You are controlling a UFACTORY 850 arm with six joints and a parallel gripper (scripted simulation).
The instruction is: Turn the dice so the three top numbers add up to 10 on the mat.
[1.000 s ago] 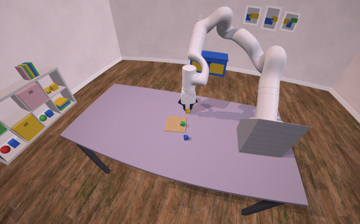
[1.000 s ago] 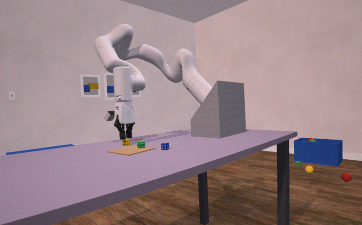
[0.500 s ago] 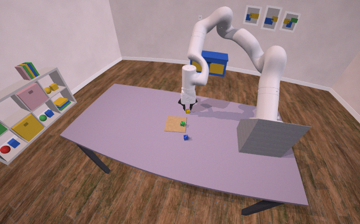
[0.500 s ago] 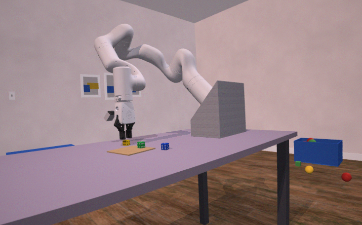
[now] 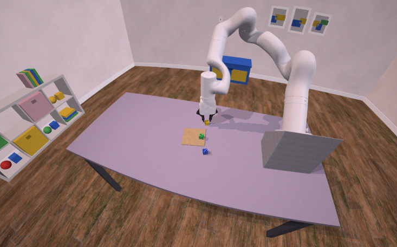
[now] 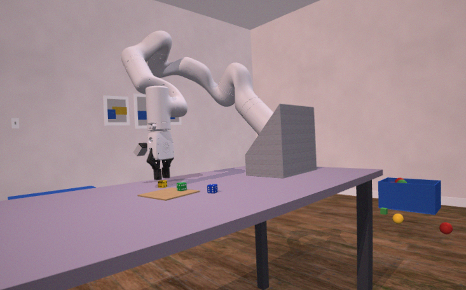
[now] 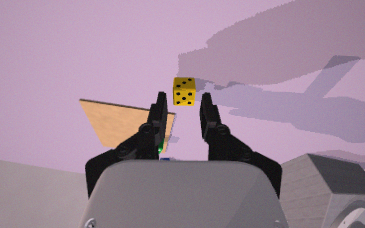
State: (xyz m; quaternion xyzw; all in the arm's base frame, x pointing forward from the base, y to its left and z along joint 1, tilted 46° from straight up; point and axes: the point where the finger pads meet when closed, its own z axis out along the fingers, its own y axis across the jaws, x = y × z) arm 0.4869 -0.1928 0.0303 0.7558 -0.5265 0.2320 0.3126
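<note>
My hand is 4 cm above the yellow die. Also, from my hand: blue die: 4 cm behind, 24 cm to the left, 4 cm below; then tan mat: 5 cm ahead, 13 cm to the left, 5 cm below; then green die: 1 cm ahead, 13 cm to the left, 3 cm below.
</note>
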